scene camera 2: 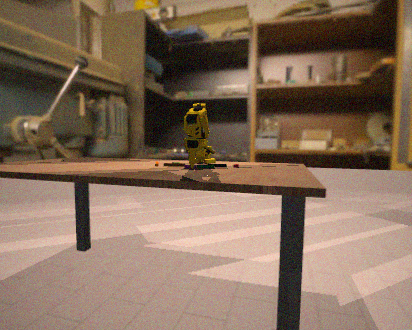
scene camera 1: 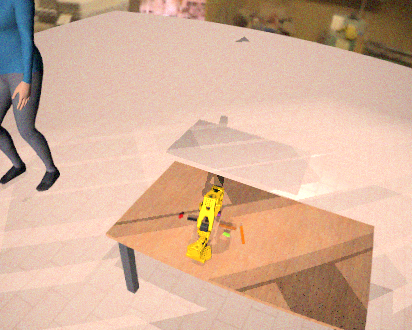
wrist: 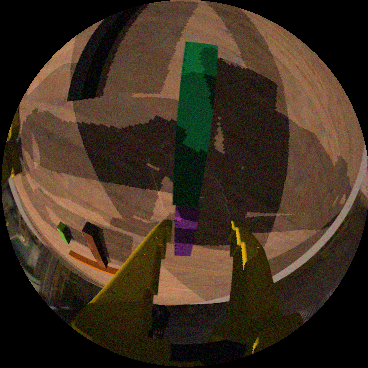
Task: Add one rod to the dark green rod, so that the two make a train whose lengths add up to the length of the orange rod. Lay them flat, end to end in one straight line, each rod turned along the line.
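Frame: origin at the arm's base, x ahead, y left, z up, level; metres.
Seen in the pictures: hand at its tool point: [scene camera 2: 191,166] [scene camera 1: 215,215] [wrist: 171,227]; arm's base at its link origin: [scene camera 2: 201,162] [scene camera 1: 201,250].
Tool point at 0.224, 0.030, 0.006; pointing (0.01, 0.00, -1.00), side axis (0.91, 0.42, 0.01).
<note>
Offsets run from my tool point to a thing's top centre, as dx, dy, dz.
The dark green rod @[-0.016, +0.047, +0.004] [wrist: 194,120] lies flat on the table, running lengthwise in the wrist view. The short purple rod @[+0.008, -0.001, +0.004] [wrist: 186,234] [scene camera 1: 219,215] lies flat at its near end; the two appear end to end and nearly in one straight line, with no clear gap visible. The orange rod @[-0.059, -0.160, +0.004] [wrist: 90,263] [scene camera 1: 242,234] [scene camera 2: 157,164] lies apart from them, at the lower left of the wrist view. My gripper [wrist: 201,223] is open with a modest gap and empty; its jaw tips stand on either side of the purple rod in the wrist view, apart from its sides.
A brown rod @[-0.043, -0.081, +0.004] [wrist: 95,245] [scene camera 1: 228,226] and a light green rod @[-0.090, -0.095, +0.004] [wrist: 63,232] [scene camera 1: 226,234] lie near the orange rod. A black rod @[-0.074, +0.074, +0.004] [wrist: 90,75] [scene camera 1: 192,218] and a red piece @[-0.085, +0.142, +0.004] [scene camera 1: 181,215] [scene camera 2: 236,165] lie across the arm. The table edge [wrist: 320,250] curves at lower right.
</note>
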